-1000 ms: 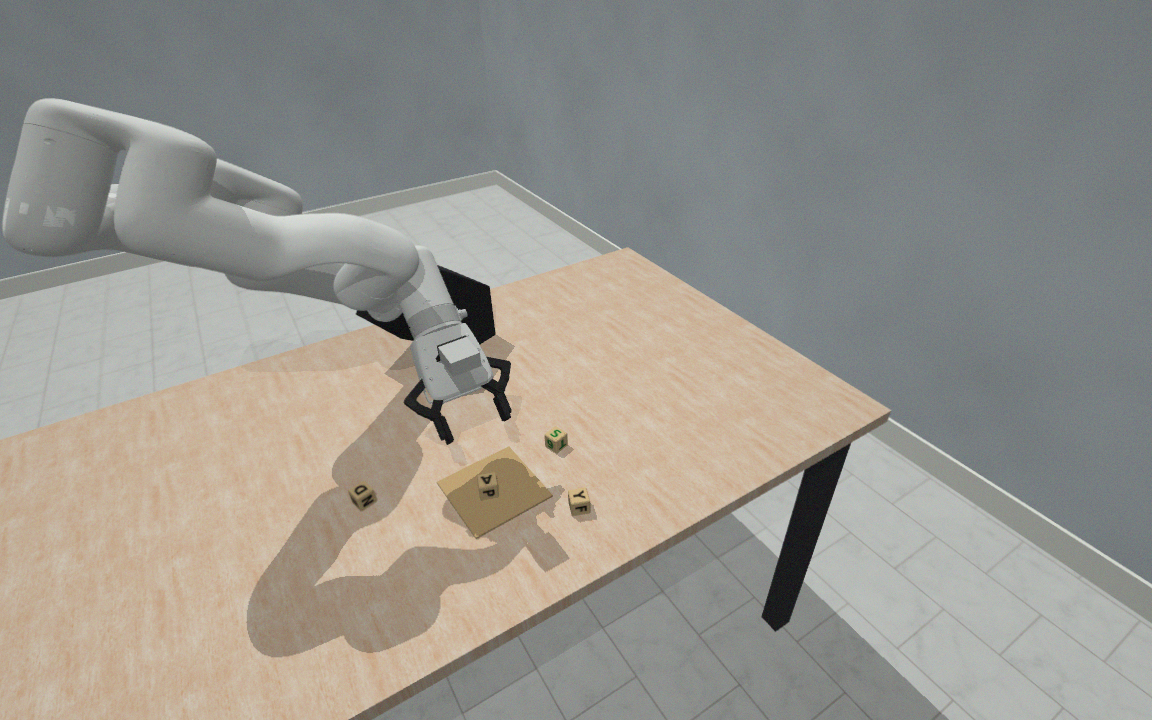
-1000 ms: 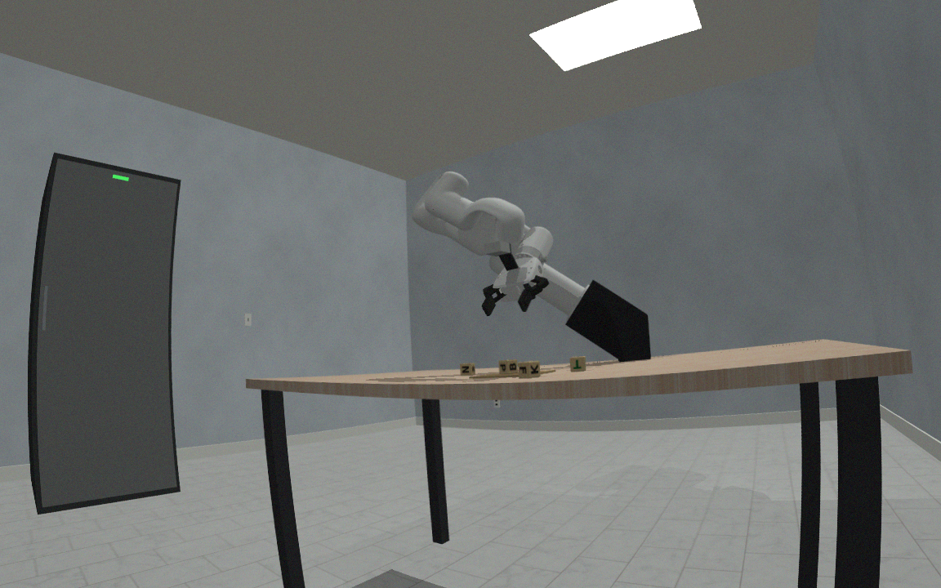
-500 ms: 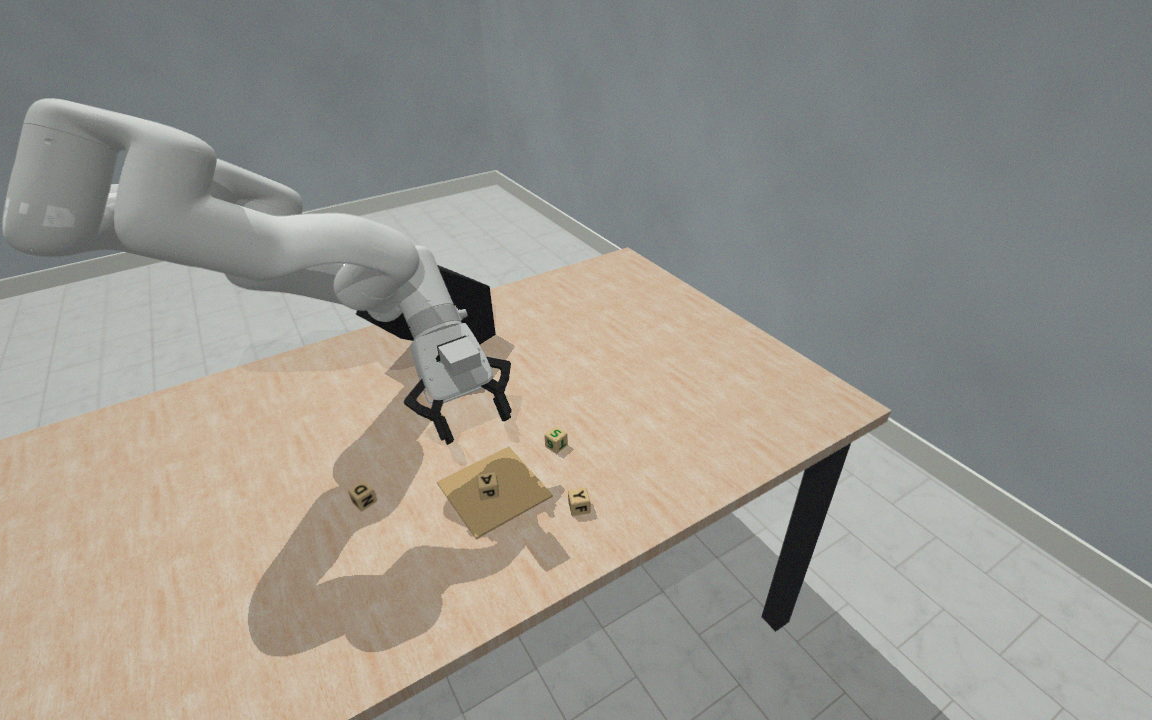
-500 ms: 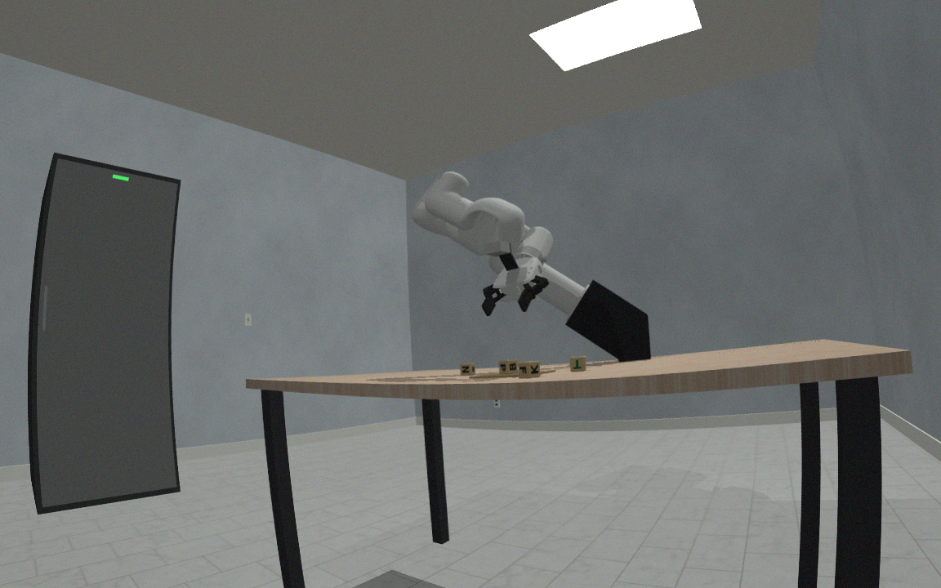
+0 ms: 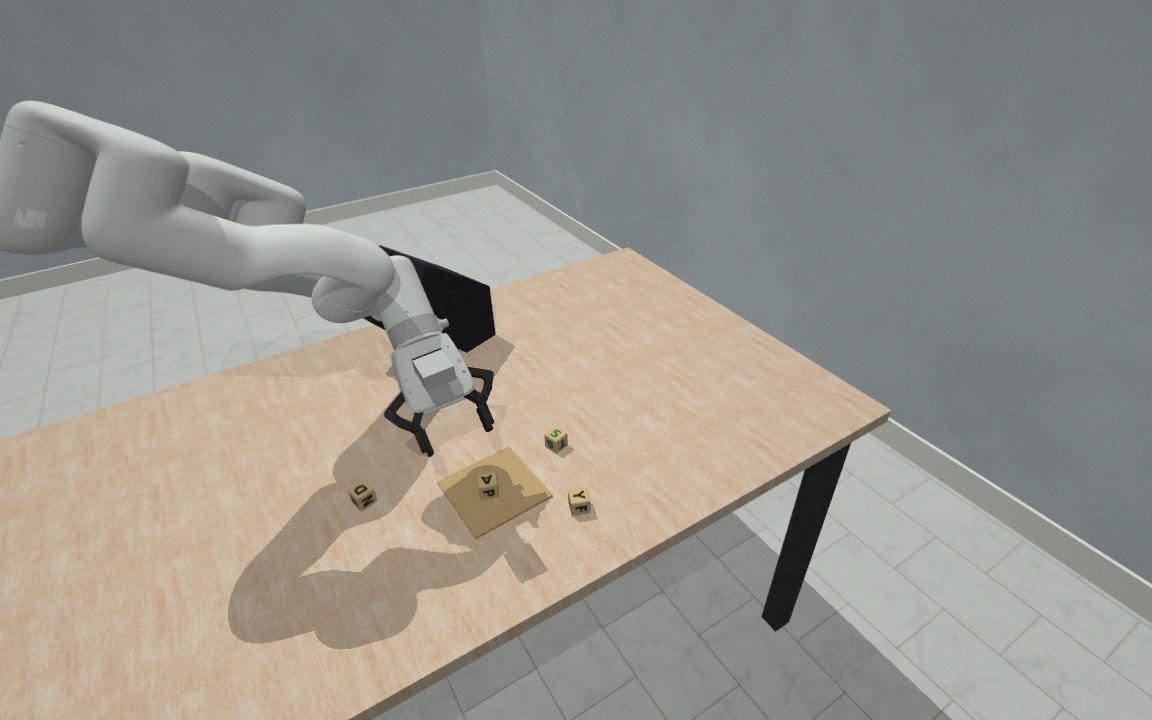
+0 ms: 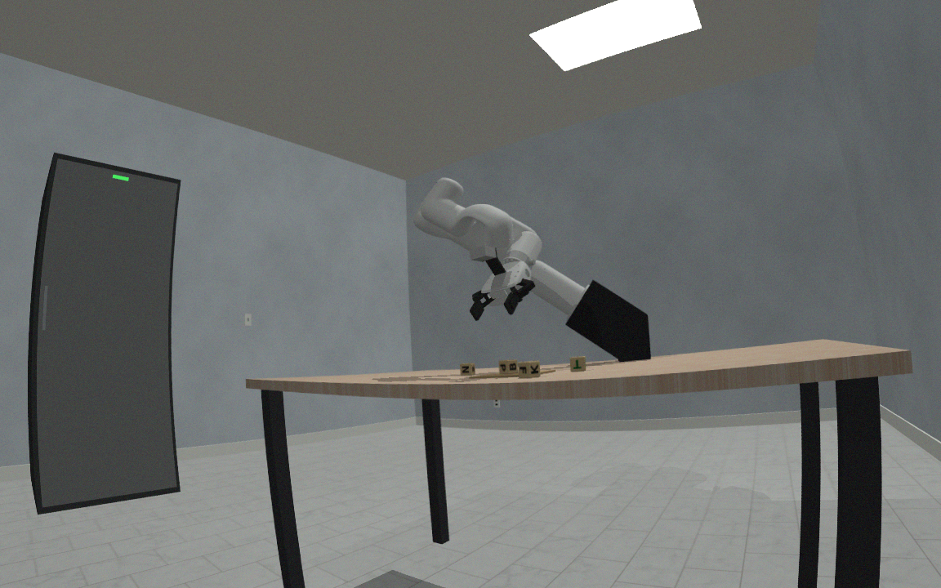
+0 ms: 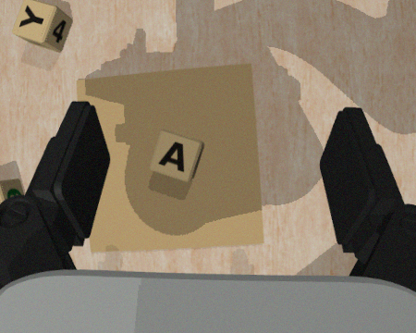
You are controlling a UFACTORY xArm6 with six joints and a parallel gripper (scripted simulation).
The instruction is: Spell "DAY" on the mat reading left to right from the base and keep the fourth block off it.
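The D block lies 140 mm to the right of my hand, 130 mm below it and 110 mm behind it. From my hand the other things lie so: mat: 140 mm below, 40 mm to the left.
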